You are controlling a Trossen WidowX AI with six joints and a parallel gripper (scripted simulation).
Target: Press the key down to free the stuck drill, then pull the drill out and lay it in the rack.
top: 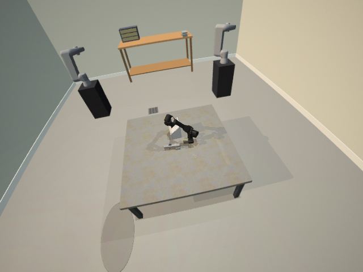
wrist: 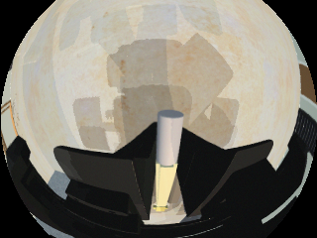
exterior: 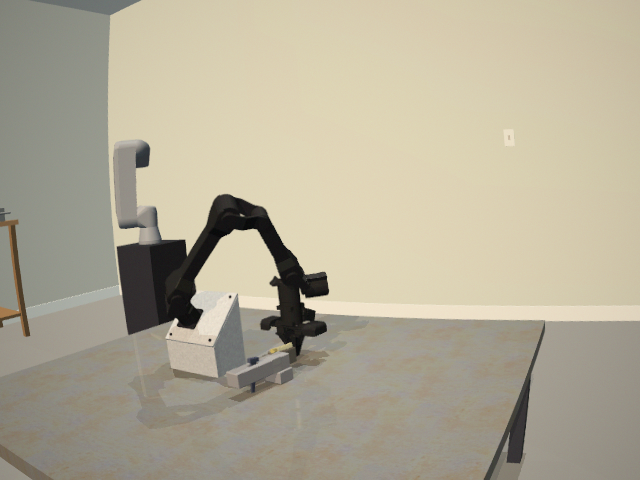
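My gripper tip is 40 mm to the left of the drill, 40 mm below it and 10 mm past it. From my gripper tip the other things lie so: grey block: 230 mm to the right, 40 mm ahead, 30 mm above; then dark blue key: 250 mm to the right, 40 mm ahead, 40 mm above.
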